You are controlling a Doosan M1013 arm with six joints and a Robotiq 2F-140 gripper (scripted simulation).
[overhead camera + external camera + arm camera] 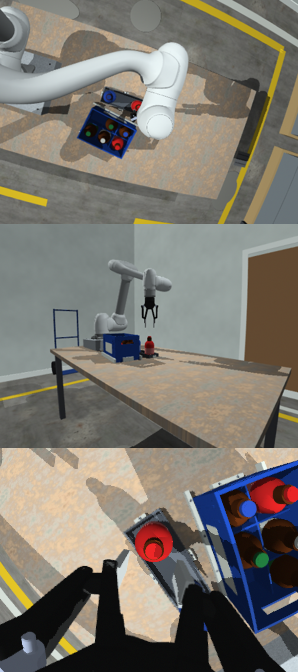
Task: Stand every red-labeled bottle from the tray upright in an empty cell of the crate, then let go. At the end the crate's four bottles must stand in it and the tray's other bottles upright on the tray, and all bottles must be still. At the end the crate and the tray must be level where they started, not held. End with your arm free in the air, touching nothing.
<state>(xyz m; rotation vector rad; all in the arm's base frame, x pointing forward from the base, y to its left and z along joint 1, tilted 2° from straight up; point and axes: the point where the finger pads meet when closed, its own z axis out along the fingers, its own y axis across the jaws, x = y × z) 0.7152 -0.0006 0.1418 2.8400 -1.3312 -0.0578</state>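
Right now the red-labeled bottle is 17 cm below my hand. From my hand the other things lie so: blue-capped bottle: 17 cm below, 17 cm behind, 2 cm to the left; dark tray: 25 cm below, 9 cm behind, 1 cm to the left; blue crate: 18 cm to the right, 17 cm below, 14 cm behind.
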